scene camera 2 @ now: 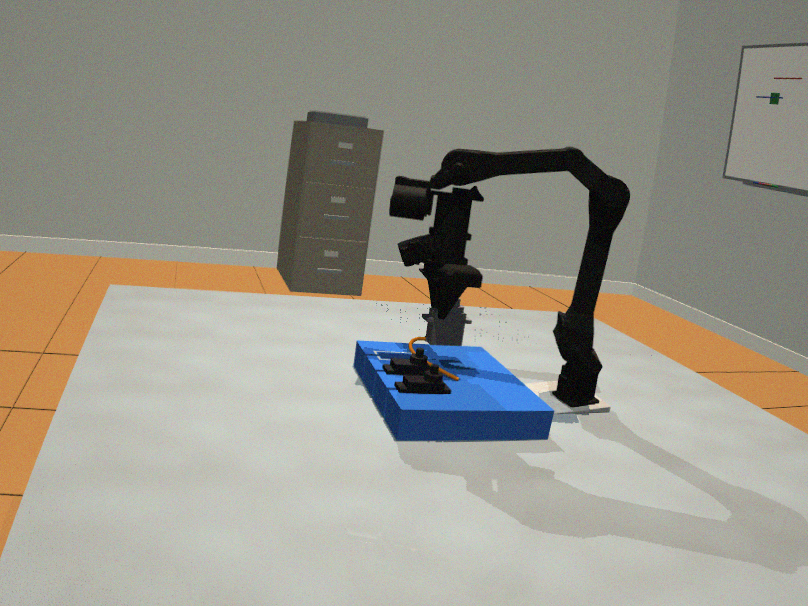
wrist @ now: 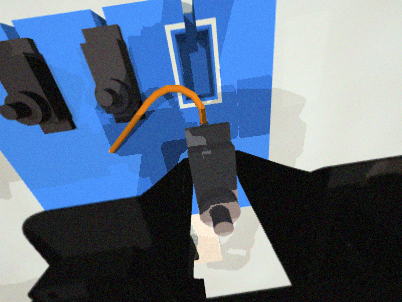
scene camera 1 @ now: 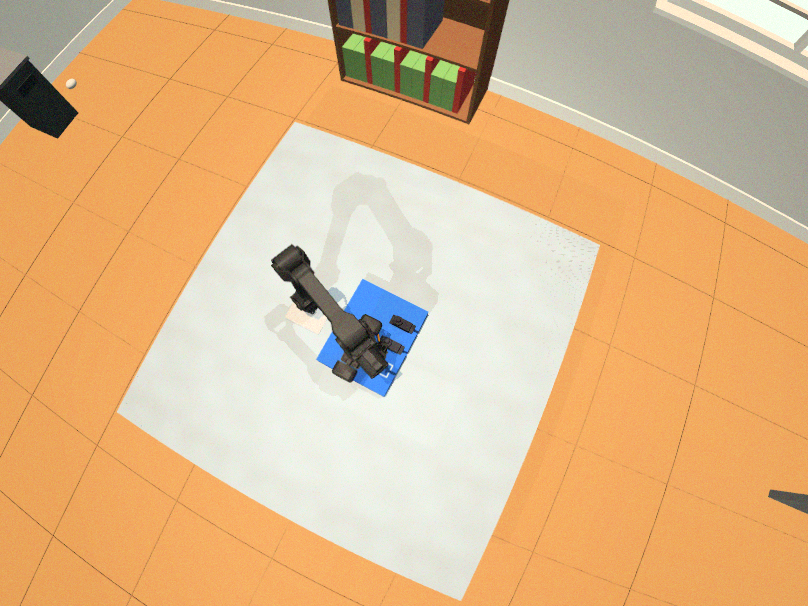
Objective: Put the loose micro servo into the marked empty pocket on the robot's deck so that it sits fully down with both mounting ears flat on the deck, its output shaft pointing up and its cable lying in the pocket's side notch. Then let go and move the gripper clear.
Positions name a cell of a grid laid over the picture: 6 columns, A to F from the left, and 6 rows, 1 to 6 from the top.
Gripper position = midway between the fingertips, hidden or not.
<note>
In view: the gripper (scene camera 2: D4), a micro servo (scene camera 2: D4) and a deck (scene camera 2: D5).
The micro servo also shows in the wrist view (wrist: D4). The gripper shows as well in the wrist view (wrist: D4) and in scene camera 1 (scene camera 1: C4). The deck is seen too in the wrist view (wrist: B4) and in scene camera 1 (scene camera 1: C3).
</note>
